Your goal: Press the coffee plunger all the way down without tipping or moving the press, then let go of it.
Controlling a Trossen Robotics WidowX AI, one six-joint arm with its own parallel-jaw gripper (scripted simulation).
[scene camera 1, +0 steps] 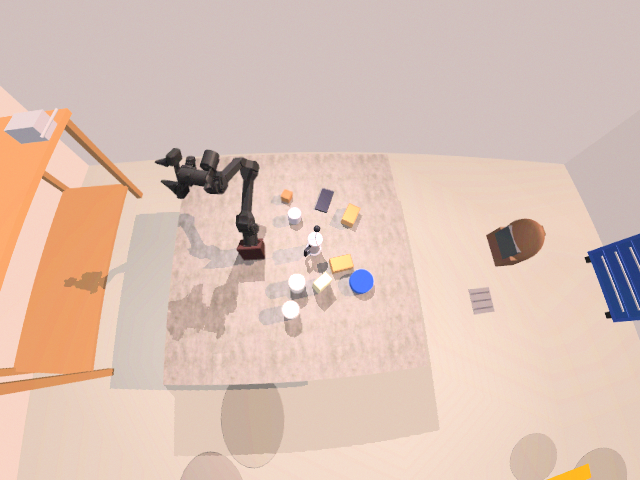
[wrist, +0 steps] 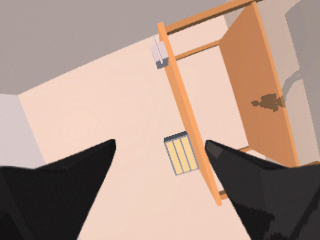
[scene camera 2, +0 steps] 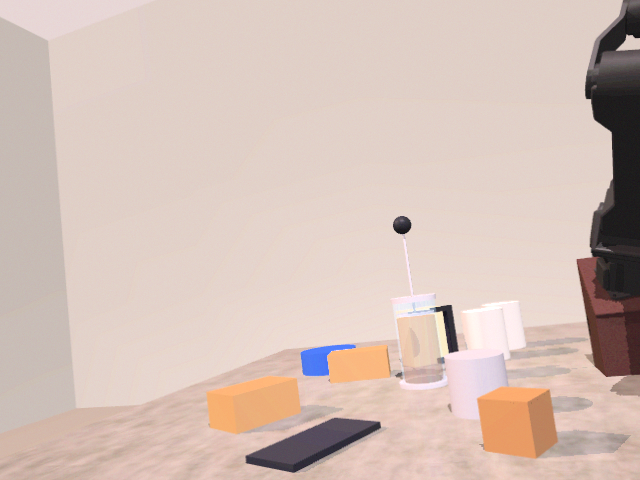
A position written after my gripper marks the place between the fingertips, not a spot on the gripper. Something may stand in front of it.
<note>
My gripper (scene camera 1: 158,171) is open and holds nothing. Further things: a coffee press (scene camera 2: 423,366), a blue disc (scene camera 2: 314,361), an orange block (scene camera 2: 241,407), an orange cube (scene camera 2: 517,421), an orange block (scene camera 2: 367,363) and a grey cylinder (scene camera 2: 470,374).
My gripper shows as well in the wrist view (wrist: 161,144). The wrist view misses the coffee press: it is out of frame. The wrist view does not show the blue disc: it is out of frame.
</note>
